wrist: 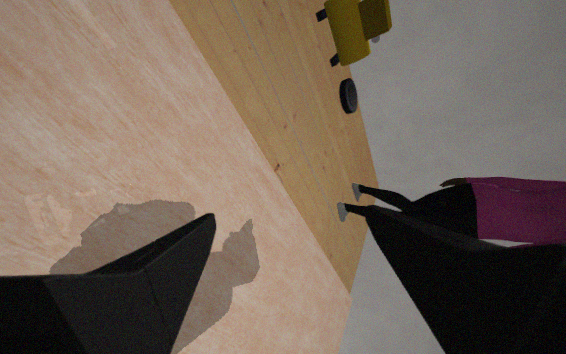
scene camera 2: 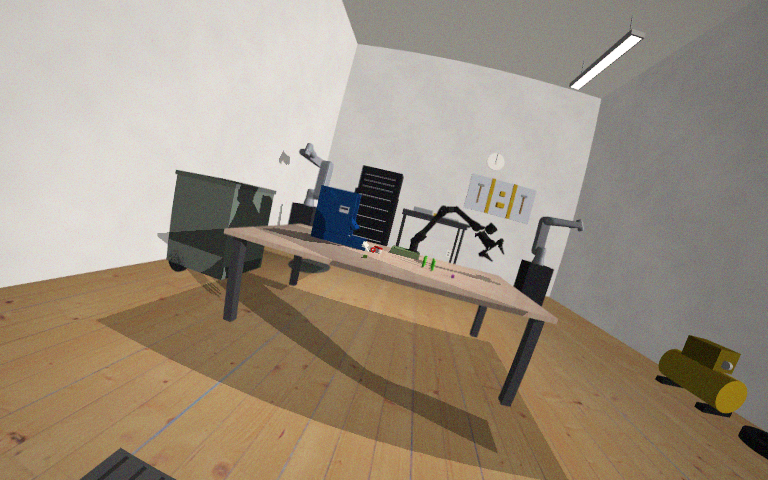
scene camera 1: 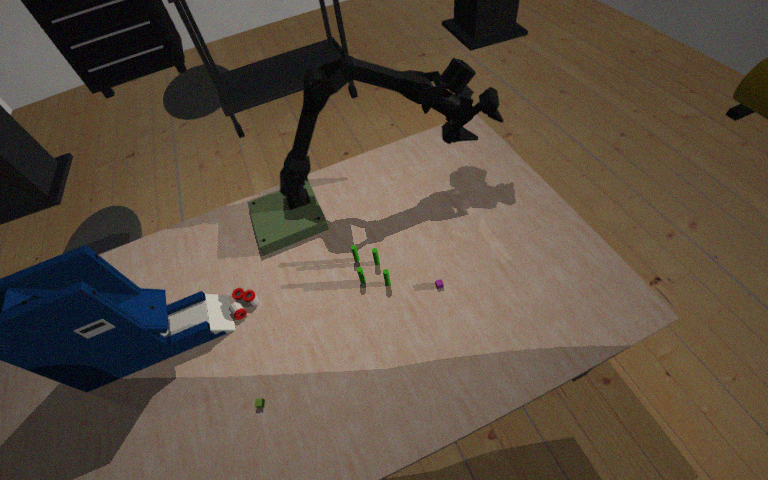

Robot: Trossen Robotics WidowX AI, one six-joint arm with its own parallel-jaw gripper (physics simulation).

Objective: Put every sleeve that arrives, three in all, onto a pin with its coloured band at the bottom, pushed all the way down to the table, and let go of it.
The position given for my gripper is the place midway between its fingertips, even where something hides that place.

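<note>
My gripper [scene camera 1: 489, 130]: open, holding nothing, also visible in the wrist view [wrist: 291, 216]. Blue feeder box [scene camera 1: 78, 321], in scene camera 2 too [scene camera 2: 335, 219].
</note>
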